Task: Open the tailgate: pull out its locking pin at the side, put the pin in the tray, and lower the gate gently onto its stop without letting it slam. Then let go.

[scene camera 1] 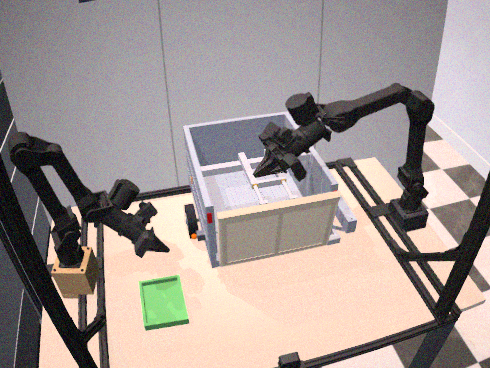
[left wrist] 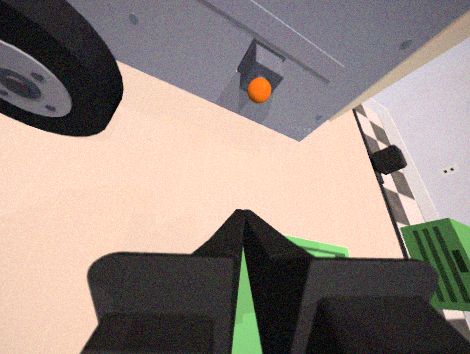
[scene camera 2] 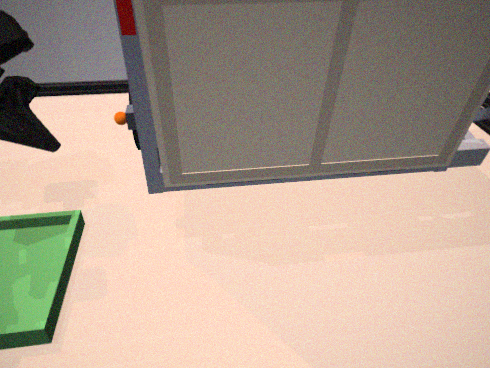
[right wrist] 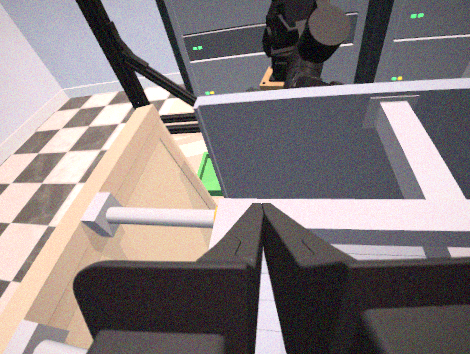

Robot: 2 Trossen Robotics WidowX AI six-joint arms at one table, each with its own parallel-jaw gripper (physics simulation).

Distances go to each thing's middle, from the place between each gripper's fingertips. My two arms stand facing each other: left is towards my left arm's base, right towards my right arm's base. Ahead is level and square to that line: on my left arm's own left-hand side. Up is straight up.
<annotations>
The grey truck bed (scene camera 1: 222,155) is 27 cm to the right of my left hand, 13 cm ahead of it and 6 cm above it.
Now: right hand 150 mm above the grey truck bed, 130 mm short of it and 30 mm to the left of it.
</annotations>
